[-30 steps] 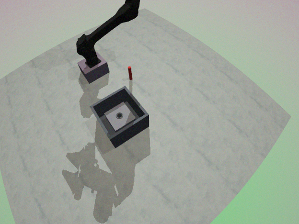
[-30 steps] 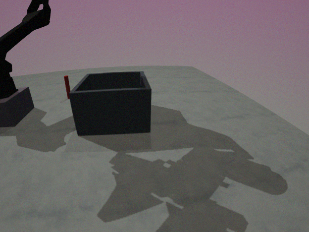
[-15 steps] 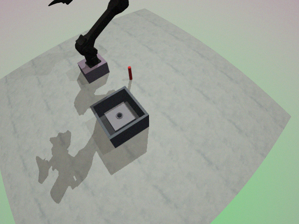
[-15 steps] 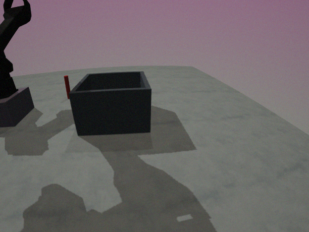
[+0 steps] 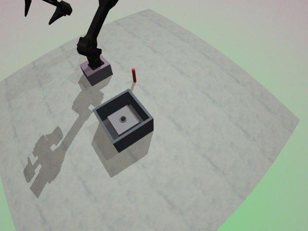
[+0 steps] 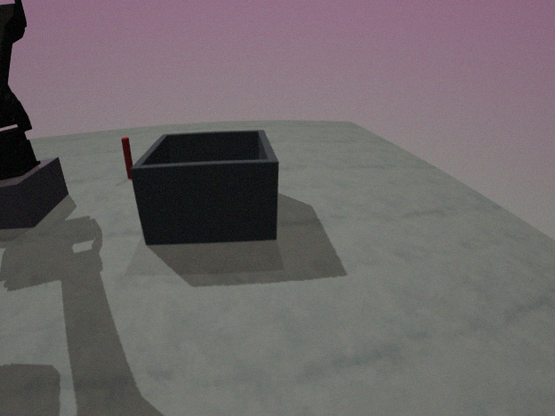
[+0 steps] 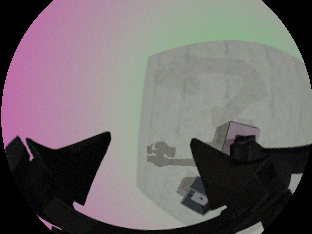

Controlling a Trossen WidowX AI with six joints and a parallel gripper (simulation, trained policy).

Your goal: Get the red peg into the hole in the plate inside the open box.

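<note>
Now: the red peg 320 mm below my gripper tip, 240 mm to the left of it and 240 mm ahead of it. Also, from my gripper tip: dark box 390 mm ahead, 330 mm below, 60 mm to the left; then plate 390 mm ahead, 310 mm below, 60 mm to the left.
</note>
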